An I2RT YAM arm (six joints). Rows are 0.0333 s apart.
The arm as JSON. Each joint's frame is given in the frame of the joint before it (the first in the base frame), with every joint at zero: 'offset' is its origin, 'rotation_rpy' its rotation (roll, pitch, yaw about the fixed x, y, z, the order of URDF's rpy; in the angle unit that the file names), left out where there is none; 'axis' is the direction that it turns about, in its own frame. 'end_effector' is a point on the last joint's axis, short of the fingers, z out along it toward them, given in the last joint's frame.
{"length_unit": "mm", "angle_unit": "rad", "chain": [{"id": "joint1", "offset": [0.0, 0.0, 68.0], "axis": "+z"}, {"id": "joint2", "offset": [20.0, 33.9, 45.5], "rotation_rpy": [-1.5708, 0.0, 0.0], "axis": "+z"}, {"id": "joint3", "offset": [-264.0, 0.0, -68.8], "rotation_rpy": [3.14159, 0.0, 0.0], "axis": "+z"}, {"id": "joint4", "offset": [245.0, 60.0, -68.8], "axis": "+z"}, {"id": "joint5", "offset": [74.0, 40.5, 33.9], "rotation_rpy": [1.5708, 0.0, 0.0], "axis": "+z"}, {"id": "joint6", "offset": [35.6, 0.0, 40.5], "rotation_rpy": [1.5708, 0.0, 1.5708], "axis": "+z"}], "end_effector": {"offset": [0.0, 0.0, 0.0], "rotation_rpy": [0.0, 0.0, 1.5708]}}
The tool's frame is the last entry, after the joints.
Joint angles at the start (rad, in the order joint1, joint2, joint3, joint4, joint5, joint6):
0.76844, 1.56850, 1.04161, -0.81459, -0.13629, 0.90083
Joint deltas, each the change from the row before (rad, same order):
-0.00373, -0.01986, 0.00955, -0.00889, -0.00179, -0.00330
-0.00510, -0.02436, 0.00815, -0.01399, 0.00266, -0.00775
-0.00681, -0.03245, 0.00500, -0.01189, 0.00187, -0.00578
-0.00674, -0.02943, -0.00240, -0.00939, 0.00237, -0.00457
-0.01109, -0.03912, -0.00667, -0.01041, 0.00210, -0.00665
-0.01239, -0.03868, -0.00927, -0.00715, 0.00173, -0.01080
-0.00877, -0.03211, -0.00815, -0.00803, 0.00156, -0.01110
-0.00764, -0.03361, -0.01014, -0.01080, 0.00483, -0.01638
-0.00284, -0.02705, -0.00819, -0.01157, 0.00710, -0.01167
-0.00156, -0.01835, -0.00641, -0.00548, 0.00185, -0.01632
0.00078, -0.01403, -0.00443, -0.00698, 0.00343, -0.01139
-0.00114, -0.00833, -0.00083, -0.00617, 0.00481, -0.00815
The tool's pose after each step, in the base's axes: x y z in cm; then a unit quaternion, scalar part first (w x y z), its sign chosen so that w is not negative. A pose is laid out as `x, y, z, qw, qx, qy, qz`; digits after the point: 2 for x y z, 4 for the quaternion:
20.23, 20.09, 20.74, 0.0332, 0.0571, 0.9882, 0.1380
20.16, 19.81, 21.56, 0.0414, 0.0553, 0.9872, 0.1435
20.01, 19.40, 22.51, 0.0517, 0.0550, 0.9855, 0.1518
19.80, 18.94, 23.17, 0.0594, 0.0555, 0.9843, 0.1569
19.51, 18.26, 23.92, 0.0692, 0.0571, 0.9825, 0.1634
19.22, 17.55, 24.57, 0.0795, 0.0572, 0.9806, 0.1697
18.91, 16.97, 25.06, 0.0873, 0.0556, 0.9793, 0.1738
18.52, 16.36, 25.49, 0.0955, 0.0513, 0.9785, 0.1754
18.13, 15.91, 25.81, 0.1019, 0.0474, 0.9782, 0.1746
17.86, 15.62, 26.00, 0.1064, 0.0402, 0.9779, 0.1752
17.61, 15.42, 26.14, 0.1094, 0.0345, 0.9780, 0.1743
17.49, 15.26, 26.27, 0.1123, 0.0315, 0.9781, 0.1725

